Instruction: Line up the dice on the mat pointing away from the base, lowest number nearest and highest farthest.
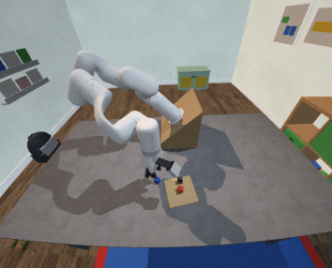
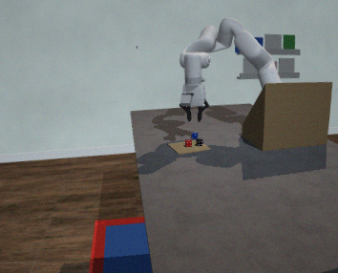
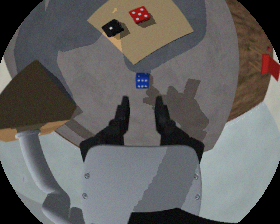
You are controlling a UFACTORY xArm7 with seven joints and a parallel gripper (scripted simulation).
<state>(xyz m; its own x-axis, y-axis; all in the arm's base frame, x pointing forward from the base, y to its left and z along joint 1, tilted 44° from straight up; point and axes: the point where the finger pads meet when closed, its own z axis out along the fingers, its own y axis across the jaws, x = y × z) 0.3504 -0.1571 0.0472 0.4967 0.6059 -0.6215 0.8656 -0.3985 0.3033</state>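
My hand is 9 cm above the blue die. Also, from my hand: tan mat (11 cm to the left, 10 cm below, 6 cm ahead); then red die (11 cm to the left, 9 cm below, 6 cm ahead); then black die (12 cm to the left, 9 cm below, 1 cm ahead).
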